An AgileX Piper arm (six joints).
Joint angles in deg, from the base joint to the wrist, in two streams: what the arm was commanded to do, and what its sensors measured. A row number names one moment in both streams.
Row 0, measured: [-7.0 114.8 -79.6 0.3 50.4 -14.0]
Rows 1 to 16, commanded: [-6.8 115.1 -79.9 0.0 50.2 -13.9]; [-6.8 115.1 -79.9 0.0 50.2 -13.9]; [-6.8 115.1 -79.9 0.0 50.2 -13.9]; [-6.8 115.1 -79.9 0.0 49.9 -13.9]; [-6.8 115.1 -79.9 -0.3 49.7 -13.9]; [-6.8 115.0 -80.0 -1.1 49.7 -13.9]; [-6.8 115.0 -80.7 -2.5 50.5 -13.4]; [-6.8 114.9 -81.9 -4.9 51.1 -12.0]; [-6.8 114.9 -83.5 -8.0 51.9 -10.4]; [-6.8 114.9 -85.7 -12.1 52.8 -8.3]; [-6.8 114.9 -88.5 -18.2 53.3 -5.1]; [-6.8 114.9 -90.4 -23.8 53.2 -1.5]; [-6.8 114.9 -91.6 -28.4 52.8 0.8]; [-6.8 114.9 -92.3 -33.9 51.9 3.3]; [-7.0 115.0 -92.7 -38.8 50.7 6.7]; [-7.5 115.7 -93.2 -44.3 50.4 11.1]
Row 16, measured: [-7.0 114.8 -92.5 -36.3 51.6 5.4]
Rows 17 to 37, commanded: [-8.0 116.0 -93.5 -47.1 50.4 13.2]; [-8.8 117.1 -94.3 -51.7 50.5 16.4]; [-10.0 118.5 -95.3 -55.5 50.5 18.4]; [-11.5 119.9 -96.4 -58.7 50.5 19.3]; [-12.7 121.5 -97.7 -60.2 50.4 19.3]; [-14.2 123.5 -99.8 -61.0 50.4 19.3]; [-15.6 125.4 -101.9 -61.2 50.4 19.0]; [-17.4 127.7 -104.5 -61.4 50.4 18.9]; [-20.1 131.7 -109.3 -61.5 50.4 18.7]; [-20.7 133.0 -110.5 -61.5 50.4 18.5]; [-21.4 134.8 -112.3 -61.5 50.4 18.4]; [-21.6 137.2 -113.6 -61.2 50.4 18.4]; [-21.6 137.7 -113.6 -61.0 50.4 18.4]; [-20.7 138.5 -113.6 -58.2 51.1 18.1]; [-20.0 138.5 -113.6 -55.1 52.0 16.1]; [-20.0 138.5 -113.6 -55.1 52.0 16.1]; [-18.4 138.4 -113.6 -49.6 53.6 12.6]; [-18.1 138.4 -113.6 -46.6 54.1 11.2]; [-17.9 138.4 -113.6 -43.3 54.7 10.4]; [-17.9 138.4 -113.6 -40.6 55.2 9.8]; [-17.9 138.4 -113.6 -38.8 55.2 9.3]
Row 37, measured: [-17.8 138.7 -113.3 -41.7 54.3 10.4]
